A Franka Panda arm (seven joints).
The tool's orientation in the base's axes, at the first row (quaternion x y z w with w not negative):
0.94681 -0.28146 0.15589 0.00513
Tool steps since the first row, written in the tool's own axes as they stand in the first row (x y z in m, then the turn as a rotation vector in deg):
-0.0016 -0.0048 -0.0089 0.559 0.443 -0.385
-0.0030 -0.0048 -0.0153 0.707 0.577 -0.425
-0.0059 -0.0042 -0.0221 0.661 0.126 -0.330
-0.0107 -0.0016 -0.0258 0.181 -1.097 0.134
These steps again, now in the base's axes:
-0.0013 0.0058 0.0084 0.094 -0.632 0.498
-0.0043 0.0071 0.0140 0.128 -0.820 0.570
-0.0089 0.0088 0.0196 0.360 -0.425 0.501
-0.0152 0.0095 0.0215 0.769 0.814 0.012

